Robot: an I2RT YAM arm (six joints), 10 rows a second.
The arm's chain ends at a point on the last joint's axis. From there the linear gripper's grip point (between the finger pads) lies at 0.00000 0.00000 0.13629 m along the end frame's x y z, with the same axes.
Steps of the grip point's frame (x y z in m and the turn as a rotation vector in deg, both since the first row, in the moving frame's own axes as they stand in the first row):
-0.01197 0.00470 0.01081 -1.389 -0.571 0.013
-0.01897 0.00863 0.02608 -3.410 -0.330 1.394
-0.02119 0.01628 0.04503 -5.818 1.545 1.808
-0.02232 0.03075 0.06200 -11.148 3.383 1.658
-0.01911 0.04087 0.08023 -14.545 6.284 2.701
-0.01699 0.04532 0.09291 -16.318 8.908 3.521
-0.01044 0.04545 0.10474 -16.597 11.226 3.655
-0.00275 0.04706 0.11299 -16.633 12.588 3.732
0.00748 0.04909 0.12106 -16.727 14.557 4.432
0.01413 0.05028 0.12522 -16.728 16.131 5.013
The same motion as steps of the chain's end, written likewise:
-0.01061 0.00140 0.01086 -1.389 -0.571 0.013
-0.01809 0.00053 0.02632 -3.410 -0.330 1.394
-0.02464 0.00241 0.04578 -5.818 1.545 1.808
-0.02993 0.00430 0.06481 -11.148 3.383 1.658
-0.03305 0.00637 0.08541 -14.545 6.284 2.701
-0.03661 0.00656 0.10002 -16.318 8.908 3.521
-0.03534 0.00595 0.11299 -16.597 11.226 3.655
-0.03074 0.00743 0.12192 -16.633 12.588 3.732
-0.02474 0.00900 0.13113 -16.727 14.557 4.432
-0.02143 0.00997 0.13627 -16.728 16.131 5.013

